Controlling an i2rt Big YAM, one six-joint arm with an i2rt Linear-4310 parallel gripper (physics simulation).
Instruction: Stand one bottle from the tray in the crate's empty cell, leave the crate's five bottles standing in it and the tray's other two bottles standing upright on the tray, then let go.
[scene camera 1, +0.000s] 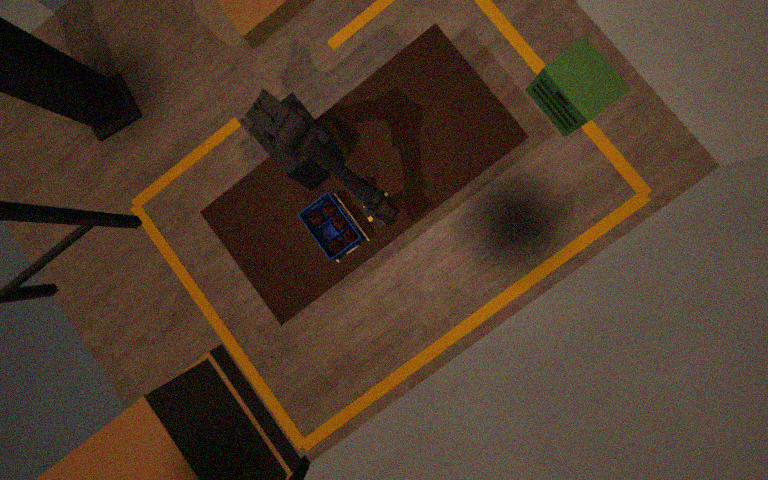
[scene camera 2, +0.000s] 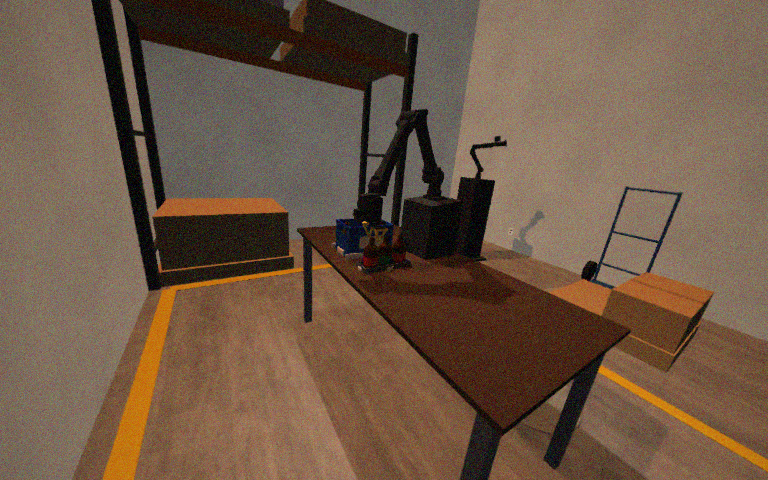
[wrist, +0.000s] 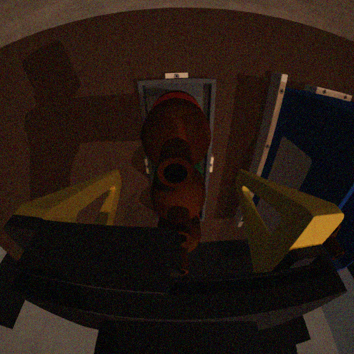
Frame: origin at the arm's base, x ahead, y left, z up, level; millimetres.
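Where they show: gripper, fingertip midpoint: (scene camera 2: 373, 239); arm's base, link origin: (scene camera 2: 433, 198).
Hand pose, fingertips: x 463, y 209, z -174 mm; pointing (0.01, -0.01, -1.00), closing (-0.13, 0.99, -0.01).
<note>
Things, the pixels of their top centre, and the offset from my fingertips. "pt": a spot on its surface instead. Level surfaces: height alone.
- small grey tray, surface spot: (scene camera 2: 372, 270) pt 16 mm ahead, 53 mm left, 138 mm down
- blue crate, top centre: (scene camera 1: 328, 225) (scene camera 2: 365, 221) 45 mm back, 249 mm right, 25 mm up
- brown table, surface height: 150 mm down
Three brown bottles stand upright in a row on a small grey tray (wrist: 213, 115) (scene camera 2: 372, 270): one with a red label (wrist: 176, 130) (scene camera 2: 369, 259), a middle one with a green label (wrist: 177, 200) (scene camera 2: 385, 258), and a third (scene camera 2: 399, 252), mostly hidden in the wrist view. My gripper (wrist: 178, 175) (scene camera 2: 375, 230) (scene camera 1: 378, 206) is open, pointing down at the bottle tops; in the wrist view its yellow fingers appear either side of the row, with nothing held. The blue crate (scene camera 1: 325, 230) (scene camera 2: 346, 236) (wrist: 320, 112) holds five bottles; its empty cell is the middle one on the side away from the tray.
The crate stands close beside the tray, with pale strips (scene camera 1: 352, 217) (wrist: 270, 135) along its edge. Both are near the long edge of the brown table (scene camera 1: 453, 101) (scene camera 2: 498, 333). The arm's dark pedestal (scene camera 2: 430, 229) stands behind the table, and a storage rack (scene camera 2: 410, 73) rises beyond.
</note>
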